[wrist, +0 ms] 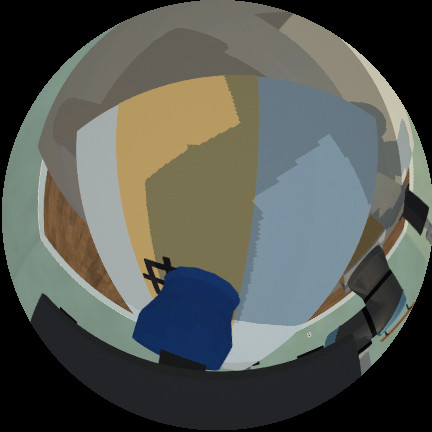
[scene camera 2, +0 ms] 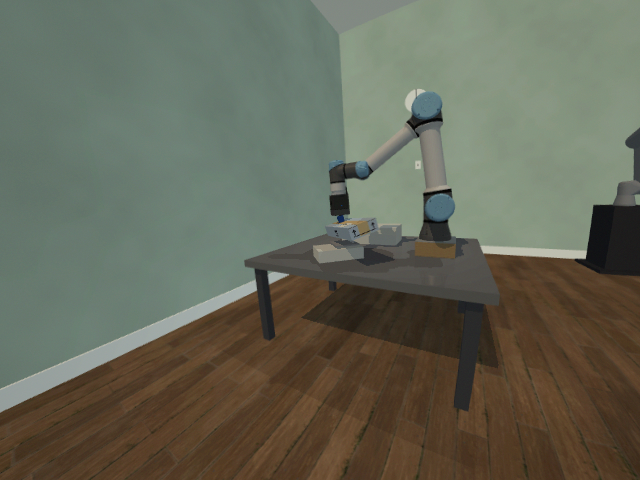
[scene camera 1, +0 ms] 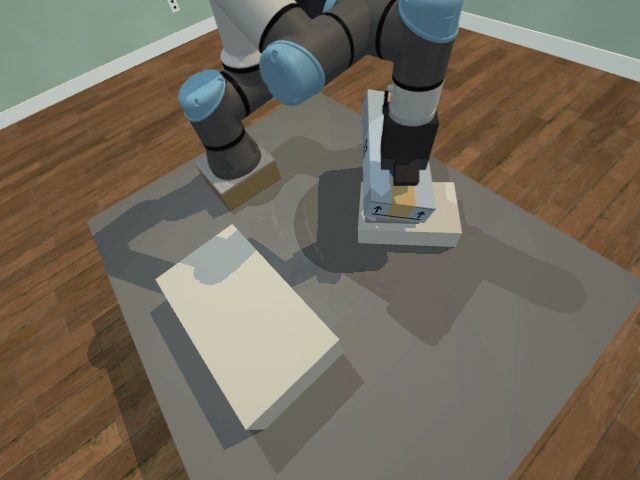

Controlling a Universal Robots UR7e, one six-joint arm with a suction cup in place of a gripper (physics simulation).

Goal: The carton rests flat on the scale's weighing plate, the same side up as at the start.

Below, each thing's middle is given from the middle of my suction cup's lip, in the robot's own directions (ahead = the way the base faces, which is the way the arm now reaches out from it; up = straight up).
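The carton (scene camera 1: 381, 199) has my suction cup 60 mm past it, 30 mm above it and 70 mm to the right of it. As for the scale (scene camera 1: 443, 228), measured from my suction cup it sits 160 mm below, 30 mm to the left and 20 mm ahead.
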